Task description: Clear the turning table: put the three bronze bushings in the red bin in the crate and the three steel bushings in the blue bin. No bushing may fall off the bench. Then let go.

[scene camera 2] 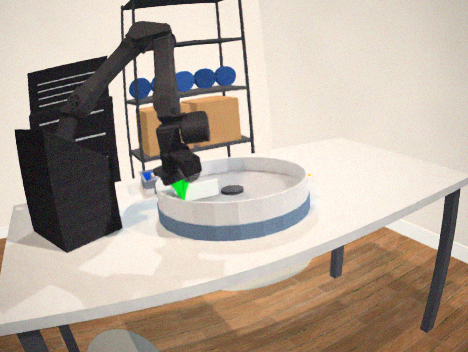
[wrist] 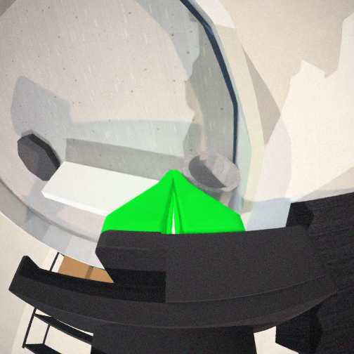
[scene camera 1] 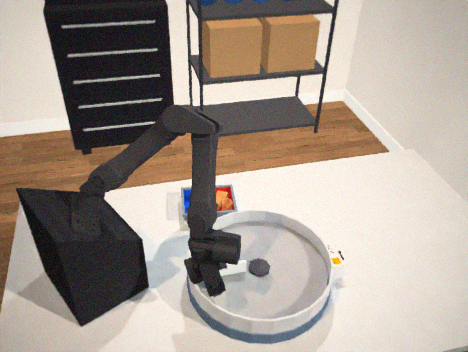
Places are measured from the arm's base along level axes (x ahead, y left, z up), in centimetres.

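Where they show: gripper, fingertip midpoint: (scene camera 2: 182, 199); arm's base, link origin: (scene camera 2: 61, 143) (scene camera 1: 83, 215).
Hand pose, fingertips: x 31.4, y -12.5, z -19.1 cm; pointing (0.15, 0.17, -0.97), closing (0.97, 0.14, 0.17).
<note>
Things, the pixels of their centre, and the offset from my fingertips. "*": a spot on its surface instead.
- small crate, surface spot: (scene camera 1: 234, 199) * dx +14.9, dy +35.5, dz -2.2 cm
- white bar, surface spot: (scene camera 2: 202, 190) (scene camera 1: 230, 269) * dx +6.6, dy +2.6, dz +0.4 cm
- dark hub, body centre: (scene camera 2: 232, 189) (scene camera 1: 259, 267) dx +15.5, dy +3.3, dz -1.4 cm
My gripper (scene camera 1: 205, 284) (scene camera 2: 183, 198) (wrist: 173, 177) is shut and empty, its green fingertips low inside the rim of the round turning table (scene camera 1: 265, 326) (scene camera 2: 235, 212). One grey steel bushing (wrist: 226, 169) stands just beyond and to the right of the fingertips in the wrist view, close to the rim wall. The arm and the rim hide it in the scene views. The small crate (scene camera 1: 234, 199) stands behind the turning table. Orange bronze bushings (scene camera 1: 223, 201) lie in its red bin (scene camera 1: 230, 191). The blue bin (scene camera 1: 186, 199) (scene camera 2: 148, 175) is partly hidden by the arm; its contents cannot be made out.
A white bar (scene camera 1: 236, 269) (scene camera 2: 202, 190) (wrist: 90, 187) stands across the turning table beside the fingers. A dark hub (scene camera 1: 259, 267) (scene camera 2: 232, 189) (wrist: 36, 155) is at its inner end. The raised rim surrounds the gripper's working area. The black arm base block (scene camera 1: 107, 280) (scene camera 2: 75, 200) stands left.
</note>
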